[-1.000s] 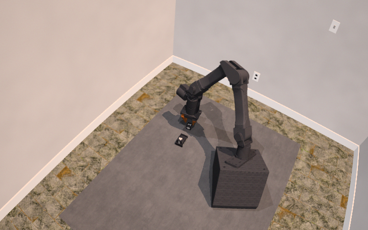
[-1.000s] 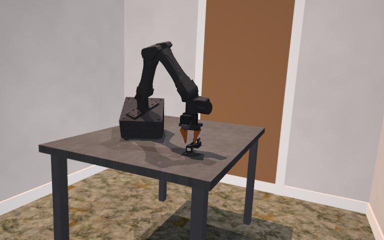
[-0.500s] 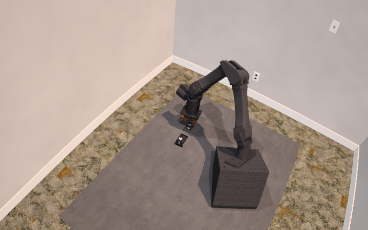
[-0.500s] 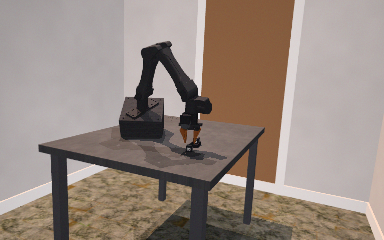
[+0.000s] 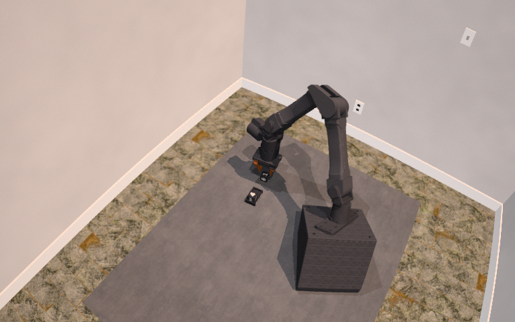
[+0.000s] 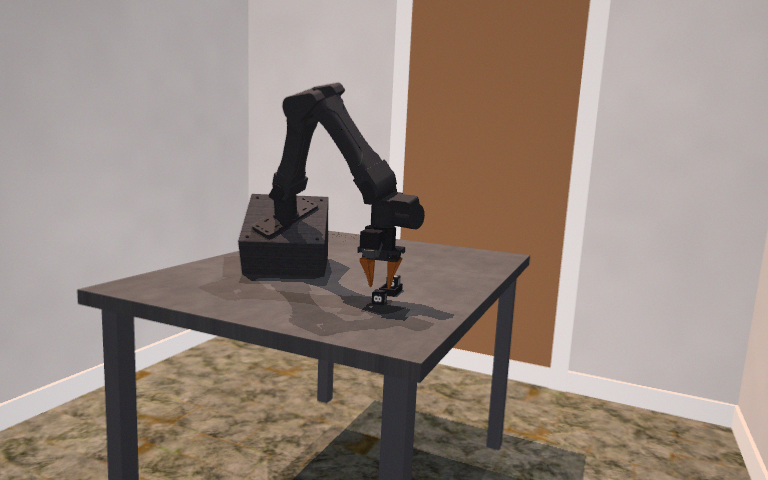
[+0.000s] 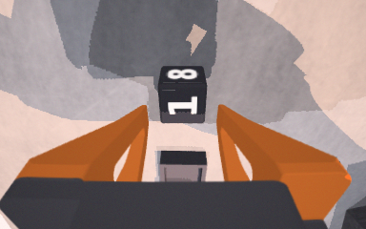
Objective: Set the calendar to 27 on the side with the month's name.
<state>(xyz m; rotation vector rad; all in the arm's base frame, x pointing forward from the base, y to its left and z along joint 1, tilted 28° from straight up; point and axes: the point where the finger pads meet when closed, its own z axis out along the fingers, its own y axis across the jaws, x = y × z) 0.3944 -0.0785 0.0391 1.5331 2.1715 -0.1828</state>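
My hand is 3 cm above the black digit cube. Also, from my hand: black tray 10 cm to the left, 4 cm below, 3 cm behind; then black cube 12 cm to the left, 3 cm behind, 2 cm below.
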